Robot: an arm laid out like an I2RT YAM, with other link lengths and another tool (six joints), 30 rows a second.
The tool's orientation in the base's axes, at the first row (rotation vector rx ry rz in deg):
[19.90 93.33 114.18]
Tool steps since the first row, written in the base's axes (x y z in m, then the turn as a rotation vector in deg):
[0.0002 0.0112 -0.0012 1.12 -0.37 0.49]
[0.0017 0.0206 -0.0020 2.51 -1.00 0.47]
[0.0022 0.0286 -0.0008 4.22 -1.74 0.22]
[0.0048 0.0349 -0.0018 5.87 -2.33 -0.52]
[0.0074 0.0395 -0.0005 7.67 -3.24 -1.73]
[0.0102 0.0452 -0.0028 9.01 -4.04 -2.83]
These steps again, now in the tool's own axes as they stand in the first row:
[0.0062 -0.0026 0.0090 -1.19 0.25 0.39]
[0.0103 -0.0049 0.0174 -2.68 -0.03 0.58]
[0.0141 -0.0049 0.0245 -4.46 -0.59 0.79]
[0.0156 -0.0073 0.0308 -6.05 -1.63 0.98]
[0.0158 -0.0072 0.0362 -7.87 -3.11 0.87]
[0.0170 -0.0108 0.0418 -9.26 -4.39 0.64]

